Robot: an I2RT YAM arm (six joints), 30 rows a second.
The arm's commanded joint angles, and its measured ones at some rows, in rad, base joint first. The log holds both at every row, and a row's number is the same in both.
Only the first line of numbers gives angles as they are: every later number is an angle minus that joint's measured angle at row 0.
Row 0, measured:
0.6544 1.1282 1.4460 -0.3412 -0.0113 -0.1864
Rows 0 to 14, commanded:
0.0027 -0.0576 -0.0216 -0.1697 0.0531 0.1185
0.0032 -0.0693 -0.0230 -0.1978 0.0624 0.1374
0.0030 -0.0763 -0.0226 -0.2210 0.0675 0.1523
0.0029 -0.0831 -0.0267 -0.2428 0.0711 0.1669
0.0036 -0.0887 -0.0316 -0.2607 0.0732 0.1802
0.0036 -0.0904 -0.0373 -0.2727 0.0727 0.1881
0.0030 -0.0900 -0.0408 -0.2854 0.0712 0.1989
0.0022 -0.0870 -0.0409 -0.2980 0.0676 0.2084
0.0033 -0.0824 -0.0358 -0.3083 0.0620 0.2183
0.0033 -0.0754 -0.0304 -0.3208 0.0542 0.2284
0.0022 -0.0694 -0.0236 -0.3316 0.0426 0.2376
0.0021 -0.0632 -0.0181 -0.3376 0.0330 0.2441
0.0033 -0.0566 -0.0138 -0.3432 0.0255 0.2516
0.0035 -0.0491 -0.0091 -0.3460 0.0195 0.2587
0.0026 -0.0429 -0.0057 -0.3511 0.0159 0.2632
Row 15, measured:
0.0000 -0.0507 -0.0256 -0.3140 0.0363 0.2183
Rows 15 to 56, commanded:
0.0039 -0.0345 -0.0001 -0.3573 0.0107 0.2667
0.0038 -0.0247 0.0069 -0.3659 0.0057 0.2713
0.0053 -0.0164 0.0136 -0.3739 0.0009 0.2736
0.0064 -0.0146 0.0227 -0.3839 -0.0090 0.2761
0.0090 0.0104 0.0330 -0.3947 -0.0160 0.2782
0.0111 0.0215 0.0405 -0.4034 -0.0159 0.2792
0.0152 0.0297 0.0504 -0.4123 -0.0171 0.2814
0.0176 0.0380 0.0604 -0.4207 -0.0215 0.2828
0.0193 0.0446 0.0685 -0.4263 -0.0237 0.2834
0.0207 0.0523 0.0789 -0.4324 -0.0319 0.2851
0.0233 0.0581 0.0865 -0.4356 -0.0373 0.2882
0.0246 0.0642 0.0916 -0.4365 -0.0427 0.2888
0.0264 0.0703 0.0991 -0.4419 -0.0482 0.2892
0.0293 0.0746 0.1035 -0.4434 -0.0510 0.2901
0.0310 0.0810 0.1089 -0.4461 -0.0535 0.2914
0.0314 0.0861 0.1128 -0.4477 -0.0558 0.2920
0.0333 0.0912 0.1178 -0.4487 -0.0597 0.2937
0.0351 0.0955 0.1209 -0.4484 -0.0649 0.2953
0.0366 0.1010 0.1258 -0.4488 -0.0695 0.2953
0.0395 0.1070 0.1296 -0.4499 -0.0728 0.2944
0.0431 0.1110 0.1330 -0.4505 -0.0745 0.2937
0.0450 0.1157 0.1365 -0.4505 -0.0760 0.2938
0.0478 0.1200 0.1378 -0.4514 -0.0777 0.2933
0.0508 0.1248 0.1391 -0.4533 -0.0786 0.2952
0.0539 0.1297 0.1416 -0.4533 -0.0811 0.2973
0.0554 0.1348 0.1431 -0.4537 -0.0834 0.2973
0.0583 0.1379 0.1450 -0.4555 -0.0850 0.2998
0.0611 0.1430 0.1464 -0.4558 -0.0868 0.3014
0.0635 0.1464 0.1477 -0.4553 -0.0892 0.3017
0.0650 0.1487 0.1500 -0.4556 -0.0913 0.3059
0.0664 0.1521 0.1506 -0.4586 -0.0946 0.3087
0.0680 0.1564 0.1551 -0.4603 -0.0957 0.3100
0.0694 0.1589 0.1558 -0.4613 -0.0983 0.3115
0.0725 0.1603 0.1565 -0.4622 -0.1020 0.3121
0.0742 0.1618 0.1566 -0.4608 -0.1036 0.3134
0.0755 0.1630 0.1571 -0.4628 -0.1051 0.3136
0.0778 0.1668 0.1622 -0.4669 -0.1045 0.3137
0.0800 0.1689 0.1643 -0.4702 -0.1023 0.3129
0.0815 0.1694 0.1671 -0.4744 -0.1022 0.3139
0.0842 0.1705 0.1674 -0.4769 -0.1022 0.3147
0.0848 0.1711 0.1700 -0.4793 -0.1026 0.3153
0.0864 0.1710 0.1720 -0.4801 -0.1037 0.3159
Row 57, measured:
0.0744 0.1675 0.1457 -0.4521 -0.0873 0.3178
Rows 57 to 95, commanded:
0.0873 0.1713 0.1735 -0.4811 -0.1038 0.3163
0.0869 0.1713 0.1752 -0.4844 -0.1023 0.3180
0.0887 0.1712 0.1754 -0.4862 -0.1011 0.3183
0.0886 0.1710 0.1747 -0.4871 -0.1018 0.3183
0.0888 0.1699 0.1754 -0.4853 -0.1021 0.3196
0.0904 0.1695 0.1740 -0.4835 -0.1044 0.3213
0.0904 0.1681 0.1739 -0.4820 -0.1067 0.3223
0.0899 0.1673 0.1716 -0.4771 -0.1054 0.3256
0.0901 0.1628 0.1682 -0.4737 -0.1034 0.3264
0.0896 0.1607 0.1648 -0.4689 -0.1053 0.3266
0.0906 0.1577 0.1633 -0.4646 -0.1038 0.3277
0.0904 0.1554 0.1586 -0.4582 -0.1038 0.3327
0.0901 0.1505 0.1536 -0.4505 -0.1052 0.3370
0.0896 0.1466 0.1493 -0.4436 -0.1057 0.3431
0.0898 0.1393 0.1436 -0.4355 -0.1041 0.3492
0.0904 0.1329 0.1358 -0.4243 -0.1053 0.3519
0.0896 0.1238 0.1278 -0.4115 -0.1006 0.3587
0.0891 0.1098 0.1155 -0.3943 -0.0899 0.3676
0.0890 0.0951 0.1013 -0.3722 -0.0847 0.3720
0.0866 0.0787 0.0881 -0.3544 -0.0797 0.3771
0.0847 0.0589 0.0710 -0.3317 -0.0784 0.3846
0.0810 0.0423 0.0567 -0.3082 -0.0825 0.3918
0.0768 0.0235 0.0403 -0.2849 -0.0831 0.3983
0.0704 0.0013 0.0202 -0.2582 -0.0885 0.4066
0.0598 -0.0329 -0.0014 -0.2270 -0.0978 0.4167
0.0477 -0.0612 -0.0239 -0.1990 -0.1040 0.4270
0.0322 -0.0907 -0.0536 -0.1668 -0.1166 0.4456
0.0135 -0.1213 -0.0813 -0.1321 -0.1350 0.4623
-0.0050 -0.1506 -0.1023 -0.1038 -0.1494 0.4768
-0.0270 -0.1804 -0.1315 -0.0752 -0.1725 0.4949
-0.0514 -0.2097 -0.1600 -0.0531 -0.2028 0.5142
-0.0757 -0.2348 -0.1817 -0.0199 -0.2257 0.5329
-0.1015 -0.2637 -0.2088 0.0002 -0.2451 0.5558
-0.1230 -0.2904 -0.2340 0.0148 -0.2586 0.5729
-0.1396 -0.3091 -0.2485 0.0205 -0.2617 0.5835
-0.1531 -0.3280 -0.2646 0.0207 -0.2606 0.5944
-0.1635 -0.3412 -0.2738 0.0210 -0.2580 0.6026
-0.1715 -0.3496 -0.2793 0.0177 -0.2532 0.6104
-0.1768 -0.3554 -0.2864 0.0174 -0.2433 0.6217
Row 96, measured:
-0.1625 -0.3437 -0.2667 -0.0336 -0.2224 0.5654
